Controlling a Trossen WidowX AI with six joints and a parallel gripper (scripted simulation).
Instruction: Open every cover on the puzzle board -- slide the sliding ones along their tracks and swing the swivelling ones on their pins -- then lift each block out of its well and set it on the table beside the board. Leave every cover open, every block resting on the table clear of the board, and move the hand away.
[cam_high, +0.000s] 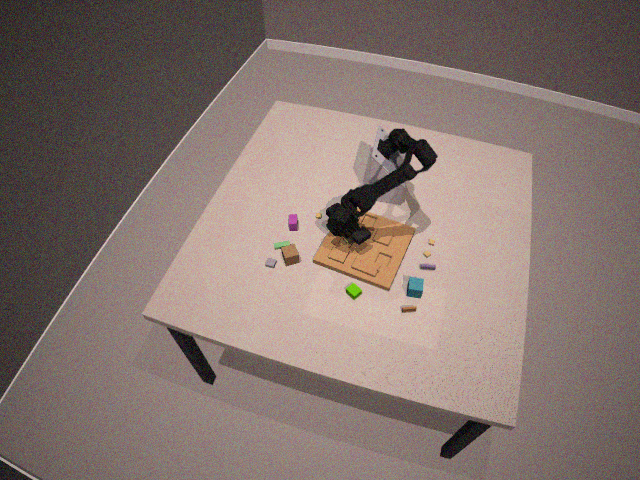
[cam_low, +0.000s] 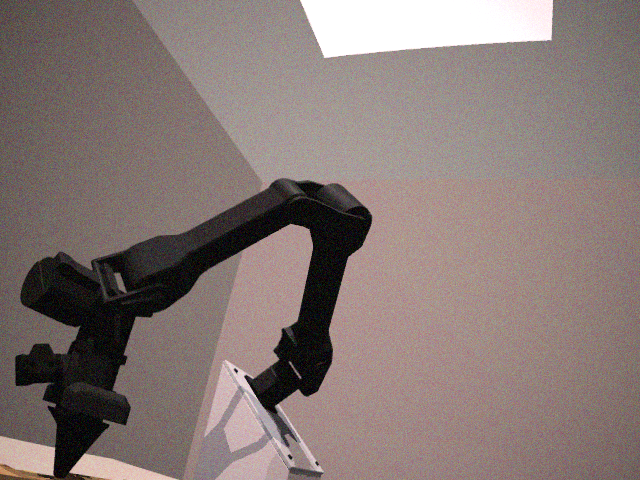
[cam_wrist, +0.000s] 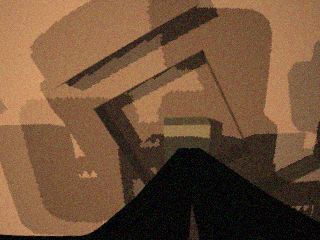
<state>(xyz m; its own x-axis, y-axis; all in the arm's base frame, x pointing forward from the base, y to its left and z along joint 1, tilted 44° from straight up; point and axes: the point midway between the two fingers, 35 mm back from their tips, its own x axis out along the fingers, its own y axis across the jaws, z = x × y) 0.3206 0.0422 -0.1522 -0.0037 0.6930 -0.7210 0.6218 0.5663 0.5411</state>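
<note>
The tan puzzle board lies 10 mm ahead of my gripper tip, 60 mm to the left of it and 10 mm below it. The rest, counted from my gripper tip: magenta block: 30 mm behind, 220 mm to the right, 10 mm below; then brown cube: 120 mm ahead, 190 mm to the right, 10 mm below; then bright green cube: 210 mm ahead, 70 mm to the left, 20 mm below.
</note>
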